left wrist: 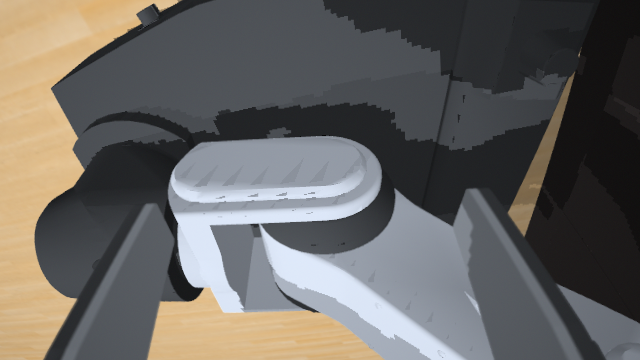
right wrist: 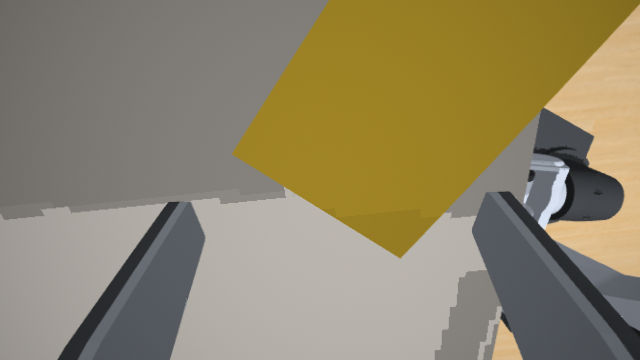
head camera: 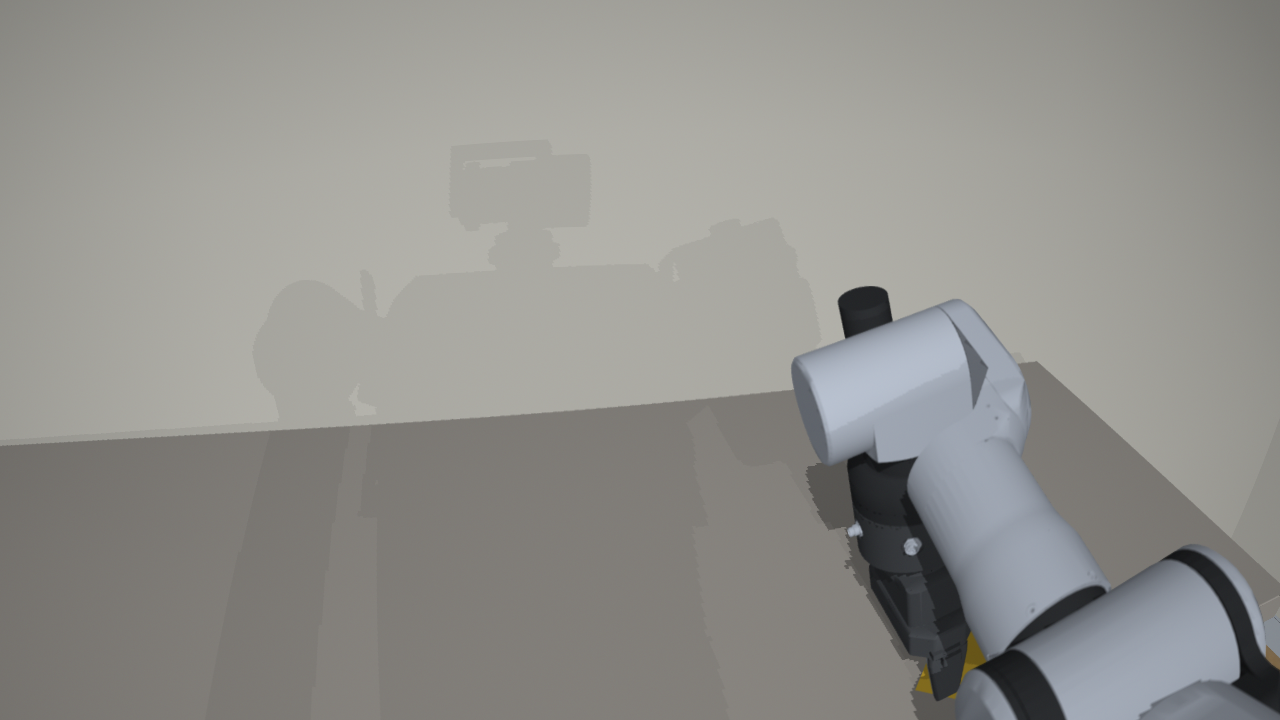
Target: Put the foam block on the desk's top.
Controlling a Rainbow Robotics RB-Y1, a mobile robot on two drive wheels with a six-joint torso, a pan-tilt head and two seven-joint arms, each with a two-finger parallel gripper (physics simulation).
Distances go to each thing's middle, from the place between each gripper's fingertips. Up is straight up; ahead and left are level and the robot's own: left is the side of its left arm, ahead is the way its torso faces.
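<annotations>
There is the yellow foam block (right wrist: 382, 121), and my left gripper is 51 cm to the left of it, 51 cm short of it and 48 cm below it.
My right hand is 50 mm to the left of the yellow foam block and 20 mm beyond it. Going by its middle, the block is nearer to my right hand than to my left gripper.
</annotations>
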